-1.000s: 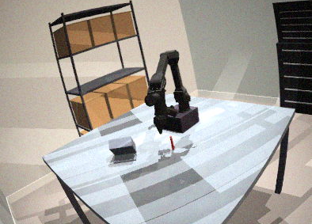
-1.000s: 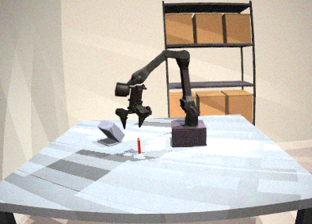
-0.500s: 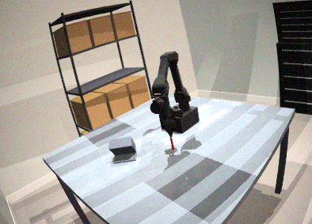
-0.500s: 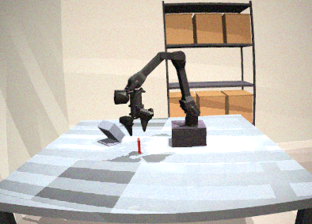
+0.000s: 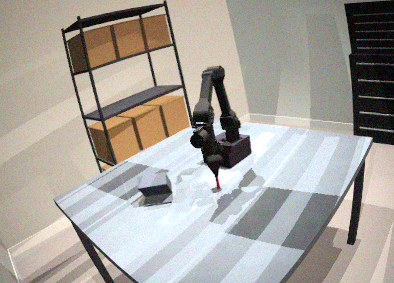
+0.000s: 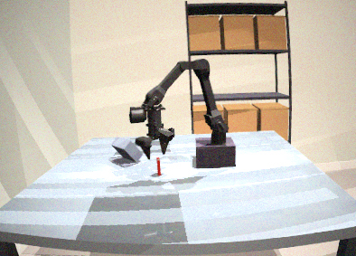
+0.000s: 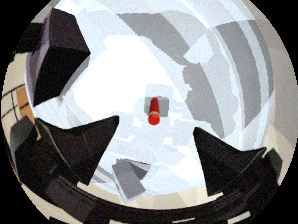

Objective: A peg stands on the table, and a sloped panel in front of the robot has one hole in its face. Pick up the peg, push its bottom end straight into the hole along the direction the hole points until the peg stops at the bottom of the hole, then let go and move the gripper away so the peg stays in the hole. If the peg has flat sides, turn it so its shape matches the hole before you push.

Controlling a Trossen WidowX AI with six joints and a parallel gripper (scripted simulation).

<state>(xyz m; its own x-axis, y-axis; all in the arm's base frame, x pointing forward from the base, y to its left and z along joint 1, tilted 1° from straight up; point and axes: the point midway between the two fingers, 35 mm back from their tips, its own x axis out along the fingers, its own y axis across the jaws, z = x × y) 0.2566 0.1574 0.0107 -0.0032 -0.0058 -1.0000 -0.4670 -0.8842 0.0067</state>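
My gripper tip is now 10 mm past the red peg and 30 mm above it. Also, from my gripper tip: panel: 210 mm ahead, 170 mm to the right, 20 mm below.
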